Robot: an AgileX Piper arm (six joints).
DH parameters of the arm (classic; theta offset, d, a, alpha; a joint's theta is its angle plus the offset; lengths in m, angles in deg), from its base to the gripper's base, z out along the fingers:
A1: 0 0.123 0 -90
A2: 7.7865 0 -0.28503 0
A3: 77.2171 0 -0.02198 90
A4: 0 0.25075 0 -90
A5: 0 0 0 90
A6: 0 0.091 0 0
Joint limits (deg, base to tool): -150..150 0..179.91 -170..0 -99.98..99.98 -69.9..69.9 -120..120
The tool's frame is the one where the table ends.
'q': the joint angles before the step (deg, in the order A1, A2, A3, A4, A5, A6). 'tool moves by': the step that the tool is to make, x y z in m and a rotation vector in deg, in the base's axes. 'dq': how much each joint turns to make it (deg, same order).
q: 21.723, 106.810, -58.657, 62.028, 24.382, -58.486
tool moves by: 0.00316, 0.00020, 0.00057, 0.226, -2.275, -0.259
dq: 0.000, 0.162, 0.025, 4.004, -1.604, -4.677
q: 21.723, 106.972, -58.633, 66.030, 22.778, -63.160
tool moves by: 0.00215, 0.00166, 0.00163, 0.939, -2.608, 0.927
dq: 0.001, 0.096, 0.095, 6.496, -0.480, -7.794
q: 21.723, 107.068, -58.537, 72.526, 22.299, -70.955
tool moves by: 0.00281, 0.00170, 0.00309, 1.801, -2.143, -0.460
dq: 0.000, 0.000, -0.002, 7.467, -0.367, -7.028
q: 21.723, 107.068, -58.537, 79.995, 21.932, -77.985
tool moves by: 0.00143, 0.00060, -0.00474, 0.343, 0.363, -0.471
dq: 0.001, 0.866, -0.001, 2.256, -0.126, -1.727
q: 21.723, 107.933, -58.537, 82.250, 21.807, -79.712
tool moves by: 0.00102, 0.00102, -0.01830, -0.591, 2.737, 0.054
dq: 0.000, 2.841, -0.001, 0.599, 0.357, -0.338
